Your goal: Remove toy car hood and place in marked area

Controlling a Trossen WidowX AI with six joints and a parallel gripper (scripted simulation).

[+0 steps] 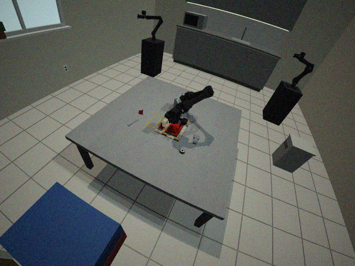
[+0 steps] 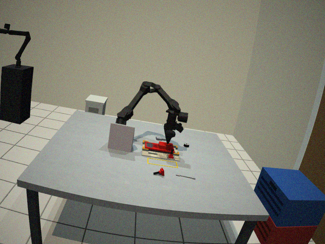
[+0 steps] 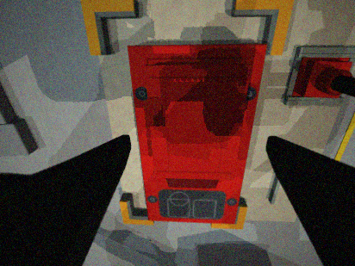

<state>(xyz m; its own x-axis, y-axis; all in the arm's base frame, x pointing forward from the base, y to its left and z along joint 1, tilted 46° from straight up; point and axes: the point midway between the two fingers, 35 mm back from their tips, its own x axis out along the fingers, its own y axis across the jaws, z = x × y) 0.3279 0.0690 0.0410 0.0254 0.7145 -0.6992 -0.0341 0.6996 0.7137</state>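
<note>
My gripper tip is now 3 cm above the car hood. Also, from my gripper tip: black wheel 17 cm ahead, 16 cm to the left, 6 cm below; then thin grey rod 35 cm to the right, 11 cm ahead, 7 cm below.
</note>
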